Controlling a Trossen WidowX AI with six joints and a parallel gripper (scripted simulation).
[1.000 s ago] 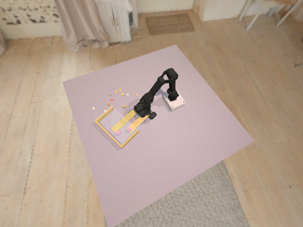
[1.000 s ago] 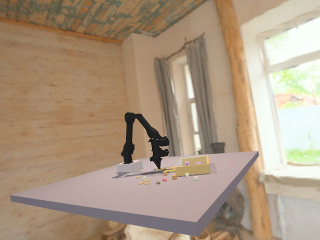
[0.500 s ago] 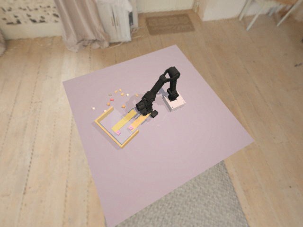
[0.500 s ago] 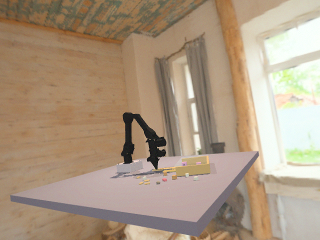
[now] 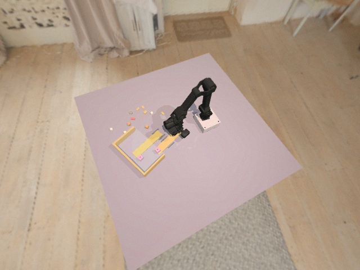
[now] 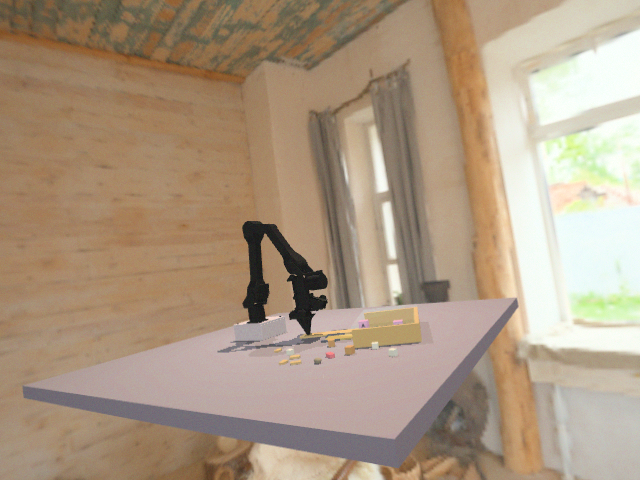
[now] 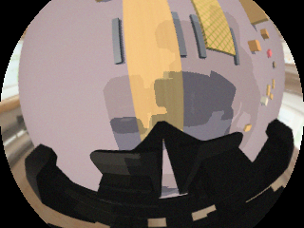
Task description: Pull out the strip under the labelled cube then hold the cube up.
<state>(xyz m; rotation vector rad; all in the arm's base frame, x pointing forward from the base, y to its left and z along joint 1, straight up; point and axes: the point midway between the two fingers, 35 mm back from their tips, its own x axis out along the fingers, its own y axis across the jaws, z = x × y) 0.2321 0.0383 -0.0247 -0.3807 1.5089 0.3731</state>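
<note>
Now: gripper tip 80 mm short of the strip and 50 mm to the right of it.
</note>
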